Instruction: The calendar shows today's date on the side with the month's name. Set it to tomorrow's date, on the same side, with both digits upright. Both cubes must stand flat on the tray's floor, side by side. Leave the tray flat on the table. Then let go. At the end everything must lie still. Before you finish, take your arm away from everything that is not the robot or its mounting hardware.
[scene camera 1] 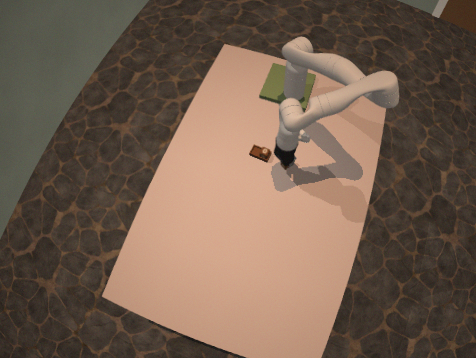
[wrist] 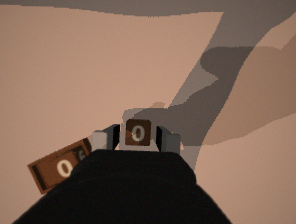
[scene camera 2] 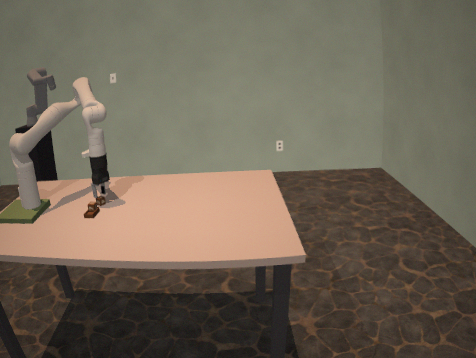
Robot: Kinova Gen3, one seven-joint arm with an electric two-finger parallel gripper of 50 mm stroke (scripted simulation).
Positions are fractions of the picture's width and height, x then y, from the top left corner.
Labels:
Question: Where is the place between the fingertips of my gripper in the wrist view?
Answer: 0.47,0.60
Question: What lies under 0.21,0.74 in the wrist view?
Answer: A brown cube.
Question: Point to a brown tray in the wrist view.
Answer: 0.14,0.76

